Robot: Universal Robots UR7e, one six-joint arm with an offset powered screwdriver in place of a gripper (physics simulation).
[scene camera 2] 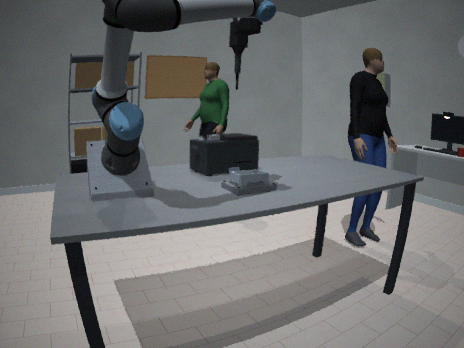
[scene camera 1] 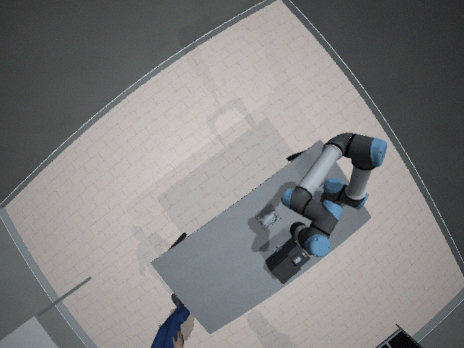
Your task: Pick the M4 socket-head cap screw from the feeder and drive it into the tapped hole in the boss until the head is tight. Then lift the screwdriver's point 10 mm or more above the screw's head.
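Note:
The screwdriver (scene camera 2: 237,88) hangs upright, point down, well above the black feeder (scene camera 1: 281,269) (scene camera 2: 225,155) in scene camera 2. In scene camera 1 the wrist is over the feeder's right end and its point does not show. Whether a screw is on the point is too small to tell. The feeder stands on the table, with a small light metal part on top. The light grey part with the boss (scene camera 1: 268,218) (scene camera 2: 249,180) sits on its flat base on the table, apart from the feeder. The M4 screw and the tapped hole cannot be made out.
The grey table (scene camera 1: 200,290) (scene camera 2: 325,175) carries the arm's mounting plate (scene camera 2: 120,191) at one end. A person in a black top (scene camera 2: 370,107) stands near the table's far end. A person in green (scene camera 2: 215,102) stands behind the feeder. A desk (scene camera 2: 425,167) stands at the right.

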